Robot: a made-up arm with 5 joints. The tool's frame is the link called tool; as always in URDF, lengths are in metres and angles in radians. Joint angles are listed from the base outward.
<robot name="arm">
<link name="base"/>
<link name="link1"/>
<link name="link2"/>
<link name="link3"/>
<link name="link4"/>
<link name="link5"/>
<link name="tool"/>
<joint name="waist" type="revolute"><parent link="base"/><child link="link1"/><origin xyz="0 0 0.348" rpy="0 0 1.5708"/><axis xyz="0 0 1"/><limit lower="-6.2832" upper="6.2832"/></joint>
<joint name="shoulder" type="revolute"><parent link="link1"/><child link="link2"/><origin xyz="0 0 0" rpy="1.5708 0 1.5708"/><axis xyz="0 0 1"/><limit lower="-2.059" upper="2.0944"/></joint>
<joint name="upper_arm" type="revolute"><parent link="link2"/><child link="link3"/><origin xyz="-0.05 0.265 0" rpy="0 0 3.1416"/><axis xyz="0 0 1"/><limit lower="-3.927" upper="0.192"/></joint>
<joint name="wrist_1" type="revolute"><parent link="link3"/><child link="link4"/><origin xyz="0.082 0.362 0" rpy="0 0 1.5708"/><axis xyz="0 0 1"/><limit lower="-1.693" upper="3.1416"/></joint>
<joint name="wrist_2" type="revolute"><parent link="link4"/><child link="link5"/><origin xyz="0.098 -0.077 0" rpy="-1.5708 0 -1.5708"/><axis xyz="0 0 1"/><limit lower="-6.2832" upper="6.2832"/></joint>
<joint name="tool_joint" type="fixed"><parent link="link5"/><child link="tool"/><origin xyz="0 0 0"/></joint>
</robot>
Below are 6 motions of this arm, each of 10 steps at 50 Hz.
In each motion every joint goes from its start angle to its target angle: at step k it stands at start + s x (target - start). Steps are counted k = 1, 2, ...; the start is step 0. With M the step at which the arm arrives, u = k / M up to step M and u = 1 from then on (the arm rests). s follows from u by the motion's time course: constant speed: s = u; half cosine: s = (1 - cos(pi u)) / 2; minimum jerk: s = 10 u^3 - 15 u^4 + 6 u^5.
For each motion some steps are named. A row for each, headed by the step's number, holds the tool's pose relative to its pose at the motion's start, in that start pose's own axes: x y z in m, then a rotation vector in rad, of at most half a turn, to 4 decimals.
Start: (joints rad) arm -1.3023 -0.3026 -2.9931 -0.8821 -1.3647
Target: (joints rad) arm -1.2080 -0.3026 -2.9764 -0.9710 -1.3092
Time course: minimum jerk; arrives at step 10
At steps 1, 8, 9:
1: -0.0002 0.0001 -0.0001 -0.0007 -0.0006 0.0009
8: -0.0244 0.0065 -0.0100 -0.0841 -0.0602 0.0949
9: -0.0257 0.0068 -0.0106 -0.0886 -0.0634 0.0997

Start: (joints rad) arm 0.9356 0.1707 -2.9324 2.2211 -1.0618
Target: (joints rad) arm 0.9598 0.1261 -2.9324 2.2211 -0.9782
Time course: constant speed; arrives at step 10
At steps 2, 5, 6, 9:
2: -0.0004 -0.0034 -0.0047 -0.0065 0.0066 0.0126
5: -0.0012 -0.0085 -0.0117 -0.0160 0.0167 0.0315
6: -0.0015 -0.0103 -0.0140 -0.0191 0.0202 0.0378
9: -0.0025 -0.0154 -0.0209 -0.0283 0.0308 0.0568

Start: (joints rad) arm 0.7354 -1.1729 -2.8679 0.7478 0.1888
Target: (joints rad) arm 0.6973 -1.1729 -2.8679 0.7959 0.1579
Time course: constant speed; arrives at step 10
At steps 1, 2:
1: -0.0009 -0.0023 0.0004 -0.0003 -0.0048 -0.0069
2: -0.0019 -0.0047 0.0007 -0.0007 -0.0097 -0.0137

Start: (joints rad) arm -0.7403 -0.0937 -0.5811 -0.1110 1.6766
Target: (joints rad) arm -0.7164 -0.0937 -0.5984 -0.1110 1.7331
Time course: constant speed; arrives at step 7
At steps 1, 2, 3, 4, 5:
1: -0.0016 -0.0010 -0.0003 0.0022 -0.0027 0.0057
2: -0.0032 -0.0020 -0.0006 0.0044 -0.0054 0.0113
3: -0.0049 -0.0029 -0.0009 0.0065 -0.0081 0.0170
4: -0.0065 -0.0039 -0.0012 0.0086 -0.0108 0.0227
5: -0.0081 -0.0049 -0.0015 0.0107 -0.0136 0.0284

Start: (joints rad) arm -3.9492 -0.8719 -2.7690 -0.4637 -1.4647
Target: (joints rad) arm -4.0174 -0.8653 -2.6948 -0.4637 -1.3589
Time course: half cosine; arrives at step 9
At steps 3, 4, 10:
3: 0.0080 -0.0106 -0.0005 0.0217 0.0114 0.0166
4: 0.0132 -0.0176 -0.0010 0.0360 0.0184 0.0272
10: 0.0308 -0.0429 -0.0039 0.0884 0.0409 0.0645

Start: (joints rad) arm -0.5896 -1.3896 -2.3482 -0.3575 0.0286
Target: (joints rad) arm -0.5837 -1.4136 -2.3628 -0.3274 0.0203
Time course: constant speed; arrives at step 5
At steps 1, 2, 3, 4, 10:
1: 0.0043 0.0006 -0.0001 -0.0009 0.0017 -0.0010
2: 0.0086 0.0013 -0.0002 -0.0018 0.0035 -0.0020
3: 0.0128 0.0020 -0.0003 -0.0028 0.0052 -0.0029
4: 0.0171 0.0026 -0.0005 -0.0037 0.0069 -0.0039
10: 0.0214 0.0033 -0.0007 -0.0046 0.0086 -0.0049

